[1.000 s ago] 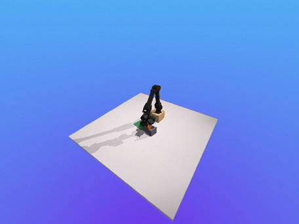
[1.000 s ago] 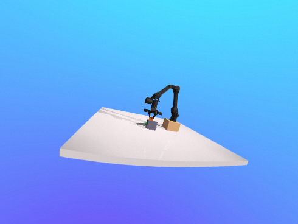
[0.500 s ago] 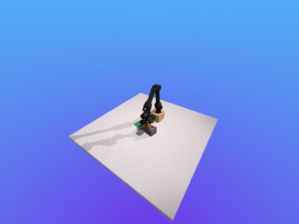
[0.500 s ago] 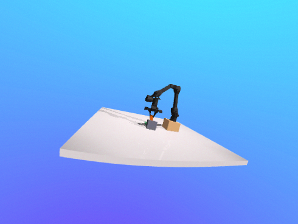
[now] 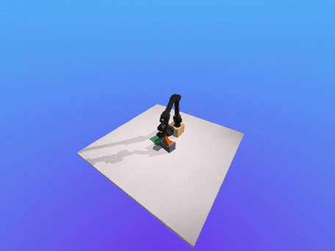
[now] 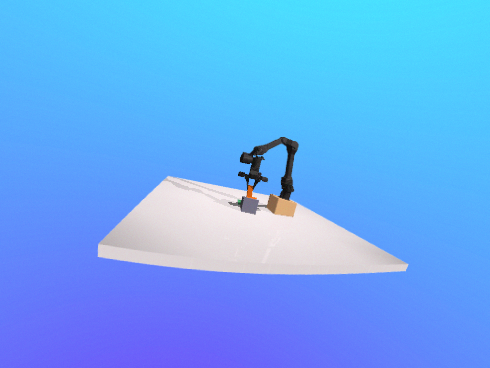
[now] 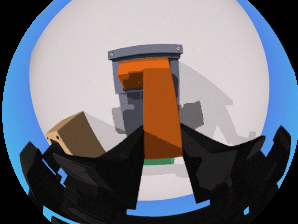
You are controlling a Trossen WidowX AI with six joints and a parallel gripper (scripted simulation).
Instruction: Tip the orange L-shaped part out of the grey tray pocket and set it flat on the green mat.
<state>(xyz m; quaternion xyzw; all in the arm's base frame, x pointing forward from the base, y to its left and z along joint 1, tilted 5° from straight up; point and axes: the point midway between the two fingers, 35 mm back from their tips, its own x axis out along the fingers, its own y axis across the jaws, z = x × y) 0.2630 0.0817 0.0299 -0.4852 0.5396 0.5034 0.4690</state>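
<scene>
The green mat lies 140 mm to the right of my gripper tip, 140 mm below it and 20 mm behind it. The rest, counted from my gripper tip: orange L-shaped part: 30 mm to the left, 30 mm below, 10 mm behind.
</scene>
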